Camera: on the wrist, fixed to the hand. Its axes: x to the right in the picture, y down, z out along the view.
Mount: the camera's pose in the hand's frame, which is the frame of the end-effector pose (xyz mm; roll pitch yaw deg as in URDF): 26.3 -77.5 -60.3 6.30 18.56 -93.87
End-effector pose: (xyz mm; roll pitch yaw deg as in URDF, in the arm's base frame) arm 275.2 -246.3 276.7 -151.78 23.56 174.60
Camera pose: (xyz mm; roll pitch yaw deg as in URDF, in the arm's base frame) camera 211.7 -280.3 348.5 -142.88 -43.84 -114.18
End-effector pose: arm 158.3 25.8 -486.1 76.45 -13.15 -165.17
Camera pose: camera 124.2 -25.1 -567.2 124.99 79.29 -136.98
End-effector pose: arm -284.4 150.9 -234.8 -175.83 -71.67 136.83
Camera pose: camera -294.8 60.7 -189.1 114.42 -3.48 -110.37
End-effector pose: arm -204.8 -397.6 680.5 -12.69 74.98 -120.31
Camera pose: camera -264.6 -323.8 644.3 -67.52 -2.02 143.04
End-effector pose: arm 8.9 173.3 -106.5 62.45 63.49 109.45
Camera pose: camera 17.2 97.0 -173.2 -78.16 22.50 -60.87
